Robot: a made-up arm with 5 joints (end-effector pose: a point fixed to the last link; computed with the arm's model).
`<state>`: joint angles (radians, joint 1 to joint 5).
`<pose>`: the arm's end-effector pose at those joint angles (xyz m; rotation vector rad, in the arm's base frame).
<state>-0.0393 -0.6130 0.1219 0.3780 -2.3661</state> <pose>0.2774 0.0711 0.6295 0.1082 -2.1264 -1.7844</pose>
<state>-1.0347 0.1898 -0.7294 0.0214 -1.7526</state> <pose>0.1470 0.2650 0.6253 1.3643 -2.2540 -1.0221</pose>
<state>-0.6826 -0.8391 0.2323 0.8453 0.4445</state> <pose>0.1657 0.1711 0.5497 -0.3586 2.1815 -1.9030</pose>
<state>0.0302 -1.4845 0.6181 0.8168 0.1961</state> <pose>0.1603 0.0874 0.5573 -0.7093 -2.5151 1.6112</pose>
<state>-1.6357 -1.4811 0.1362 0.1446 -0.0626</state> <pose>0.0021 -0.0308 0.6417 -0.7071 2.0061 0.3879</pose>
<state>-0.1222 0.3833 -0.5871 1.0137 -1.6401</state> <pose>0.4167 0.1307 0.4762 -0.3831 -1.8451 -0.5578</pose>
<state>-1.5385 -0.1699 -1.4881 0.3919 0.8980</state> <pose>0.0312 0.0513 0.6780 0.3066 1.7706 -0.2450</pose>
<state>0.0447 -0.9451 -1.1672 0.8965 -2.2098</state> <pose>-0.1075 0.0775 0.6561 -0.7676 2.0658 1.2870</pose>
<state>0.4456 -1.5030 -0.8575 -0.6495 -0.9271</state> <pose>-0.1449 0.2194 0.4857 0.1372 0.4120 -0.1409</pose>
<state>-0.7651 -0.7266 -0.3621 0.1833 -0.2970</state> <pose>0.0769 0.1310 0.6755 -0.1101 2.3759 -0.1722</pose>
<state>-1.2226 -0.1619 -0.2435 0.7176 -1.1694</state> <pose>0.0940 0.3014 0.5664 1.1055 -2.2405 0.2948</pose>
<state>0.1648 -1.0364 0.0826 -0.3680 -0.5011</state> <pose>0.1343 0.0951 0.6628 0.8269 1.9408 -0.2530</pose>
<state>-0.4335 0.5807 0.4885 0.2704 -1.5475</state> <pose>0.3081 0.2049 0.2053 -0.2512 -1.4346 -0.0127</pose>
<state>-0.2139 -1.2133 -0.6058 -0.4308 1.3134</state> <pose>-0.0827 0.0163 0.6473 2.1697 0.5294 -0.3931</pose>
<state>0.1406 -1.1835 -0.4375 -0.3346 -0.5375</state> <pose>-0.0370 0.1206 0.6561 0.6779 1.3511 -0.0408</pose>
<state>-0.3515 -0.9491 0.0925 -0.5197 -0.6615</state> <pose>0.1022 0.1178 0.6598 0.1685 2.0606 0.2101</pose>
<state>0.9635 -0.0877 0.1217 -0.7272 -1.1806</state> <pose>0.2975 -0.1515 0.5345 1.4439 2.2708 0.1445</pose>
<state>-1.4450 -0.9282 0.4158 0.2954 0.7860</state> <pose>0.0483 0.1959 0.5554 -0.4679 1.5752 -1.1548</pose>
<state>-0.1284 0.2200 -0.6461 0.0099 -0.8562</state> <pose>0.3479 0.1388 0.5793 0.2907 3.0060 -0.0289</pose>
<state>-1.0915 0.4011 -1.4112 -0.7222 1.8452</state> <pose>0.1362 0.1681 0.6427 1.7819 1.1375 -0.7812</pose>
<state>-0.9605 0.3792 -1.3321 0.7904 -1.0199</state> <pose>0.1410 0.2539 0.6252 0.9920 -2.7917 -0.0132</pose>
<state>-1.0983 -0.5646 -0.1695 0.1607 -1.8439</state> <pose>0.0850 0.1720 0.6754 1.4712 -2.1012 -1.1103</pose>
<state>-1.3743 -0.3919 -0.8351 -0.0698 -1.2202</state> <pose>0.0052 0.0671 0.7017 -1.4818 1.8925 1.1649</pose>
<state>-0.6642 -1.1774 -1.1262 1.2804 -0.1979</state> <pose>-0.1081 -0.0253 0.5931 0.1307 2.2603 -0.2182</pose>
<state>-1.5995 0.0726 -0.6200 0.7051 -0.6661</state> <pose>-0.0159 0.2871 0.5694 1.7719 -2.3863 0.7771</pose>
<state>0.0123 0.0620 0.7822 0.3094 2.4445</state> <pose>0.3397 0.0264 0.2752 -1.1686 -0.0317 -2.4774</pose>
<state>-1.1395 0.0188 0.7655 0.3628 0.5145</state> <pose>0.1186 0.2528 0.2723 -1.4771 1.2794 -2.4212</pose>
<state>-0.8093 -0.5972 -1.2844 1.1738 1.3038</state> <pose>0.0323 0.0172 0.6450 0.7481 1.2988 -1.4951</pose>
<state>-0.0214 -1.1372 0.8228 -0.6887 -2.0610</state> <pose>0.1768 0.0766 0.5948 -0.6043 2.2905 1.3194</pose>
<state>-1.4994 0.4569 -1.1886 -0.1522 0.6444</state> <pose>0.0400 0.2868 0.5899 -0.1457 1.8355 -0.4638</pose>
